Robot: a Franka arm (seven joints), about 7 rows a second.
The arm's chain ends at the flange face. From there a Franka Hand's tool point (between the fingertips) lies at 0.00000 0.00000 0.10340 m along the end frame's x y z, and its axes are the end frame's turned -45 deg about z.
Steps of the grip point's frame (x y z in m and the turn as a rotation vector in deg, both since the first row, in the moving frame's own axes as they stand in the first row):
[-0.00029 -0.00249 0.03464 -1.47 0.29 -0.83]
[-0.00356 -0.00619 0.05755 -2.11 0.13 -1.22]
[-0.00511 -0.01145 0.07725 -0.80 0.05 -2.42]
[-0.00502 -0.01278 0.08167 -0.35 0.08 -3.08]
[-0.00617 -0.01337 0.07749 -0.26 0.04 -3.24]
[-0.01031 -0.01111 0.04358 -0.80 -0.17 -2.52]
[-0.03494 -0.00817 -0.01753 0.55 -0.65 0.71]
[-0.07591 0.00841 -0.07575 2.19 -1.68 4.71]
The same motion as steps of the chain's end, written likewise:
[-0.00422 -0.00304 0.03468 -0.83 1.24 -0.83]
[-0.00978 -0.00436 0.05762 -1.40 1.58 -1.22]
[-0.01281 -0.00542 0.07726 -0.53 0.60 -2.42]
[-0.01314 -0.00582 0.08167 -0.19 0.30 -3.08]
[-0.01421 -0.00536 0.07749 -0.16 0.21 -3.24]
[-0.01598 -0.00179 0.04359 -0.69 0.45 -2.52]
[-0.02895 0.01881 -0.01752 -0.07 -0.85 0.71]
[-0.04283 0.06048 -0.07563 0.36 -2.74 4.71]

